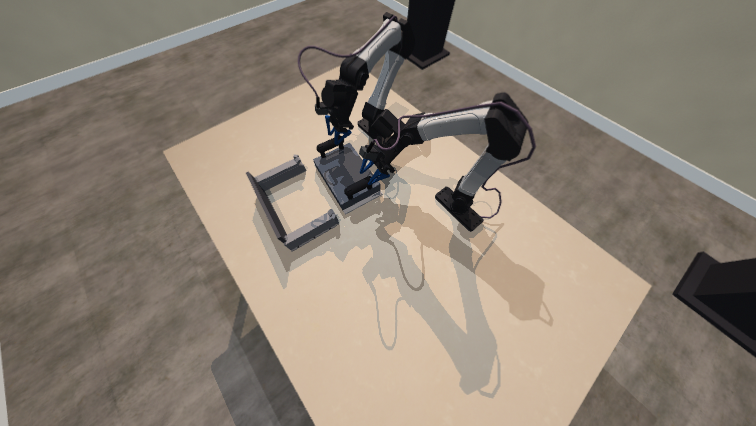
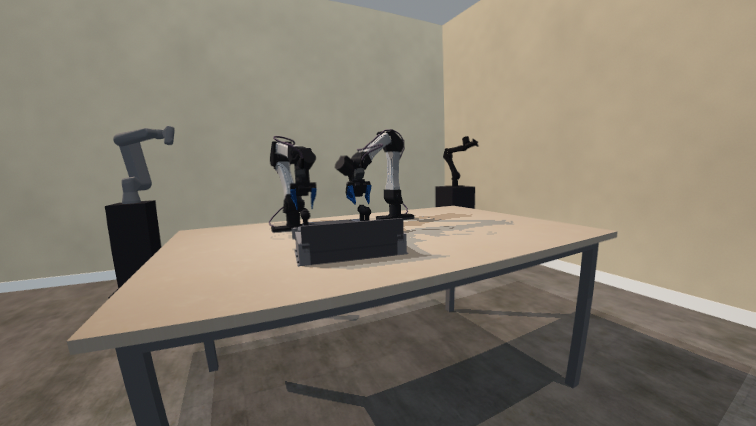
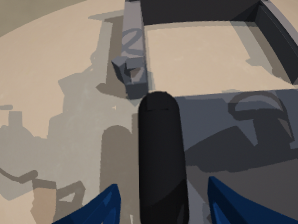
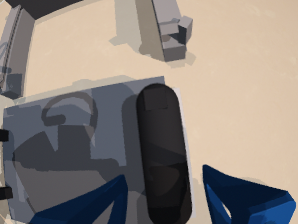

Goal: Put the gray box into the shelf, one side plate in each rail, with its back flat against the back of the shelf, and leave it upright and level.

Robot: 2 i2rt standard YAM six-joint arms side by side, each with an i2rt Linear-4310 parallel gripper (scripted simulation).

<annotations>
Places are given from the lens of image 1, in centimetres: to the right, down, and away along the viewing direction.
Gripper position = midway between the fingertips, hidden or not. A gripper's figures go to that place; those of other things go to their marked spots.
my right gripper [image 1: 332,139]: -18, -29, 87
gray box [image 1: 340,168]: -15, -18, 89
</annotations>
